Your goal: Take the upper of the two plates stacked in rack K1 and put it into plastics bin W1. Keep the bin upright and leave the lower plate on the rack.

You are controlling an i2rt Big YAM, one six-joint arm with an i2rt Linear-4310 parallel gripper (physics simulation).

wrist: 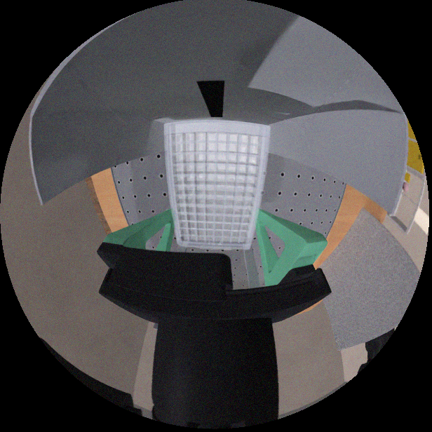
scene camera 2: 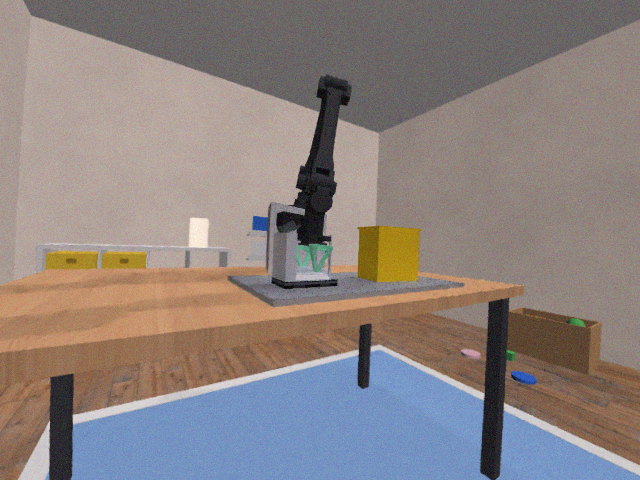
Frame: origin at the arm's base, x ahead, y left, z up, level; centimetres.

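Seen in the pictures: gripper, fingertip midpoint: (scene camera 2: pixel 309 271); arm's base, link origin: (scene camera 2: pixel 302 211).
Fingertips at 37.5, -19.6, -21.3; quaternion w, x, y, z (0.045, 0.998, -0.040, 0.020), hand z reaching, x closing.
Observation:
Pixels of each thing's top centre, then the offset from my fingertips to it, as dx, dy, dz. Level surfaces: height alone.
- Rack K1, top centre: (scene camera 2: pixel 306 234) -0.2, -1.3, +10.3
- Plastics bin W1, top centre: (scene camera 2: pixel 388 228) -0.1, +33.0, +14.3
- grey board, surface height: dz -3.7
- wooden table, surface height: dz -5.0
Rack K1 (scene camera 2: pixel 283 255) (wrist: pixel 340 145) is a tall grey holder on the grey perforated board. The upper plate (wrist: pixel 217 180), pale with a grid of wells, lies flat in it and faces the wrist camera. The lower plate is hidden beneath it in the wrist view, and the two cannot be told apart in the scene view. My gripper (scene camera 2: pixel 312 266) (wrist: pixel 214 213) points down into the rack, its green fingers against the two long sides of the upper plate, shut on it. Plastics bin W1 (scene camera 2: pixel 388 254) is a yellow box, upright to the right of the rack.
The grey board (scene camera 2: pixel 258 289) (wrist: pixel 310 197) lies on the wooden table (scene camera 2: pixel 129 304). The rack's walls rise close around the gripper. A shelf with yellow drawers (scene camera 2: pixel 124 259) stands behind at the left, and a brown box (scene camera 2: pixel 553 338) stands on the floor at the right.

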